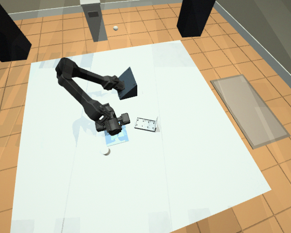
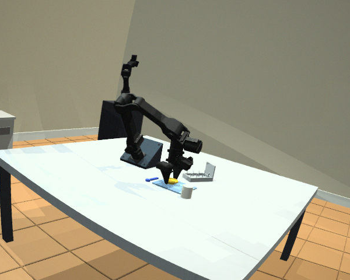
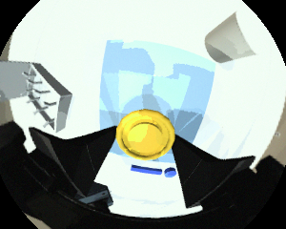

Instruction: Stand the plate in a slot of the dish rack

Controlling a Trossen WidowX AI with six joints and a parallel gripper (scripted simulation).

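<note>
The light blue mat lies 3 cm ahead of my gripper tip. The rest, counted from my gripper tip: blue utensil: 7 cm behind, 5 cm to the right; white cup: 14 cm ahead, 6 cm to the right, 2 cm above; yellow plate: 1 cm above.
</note>
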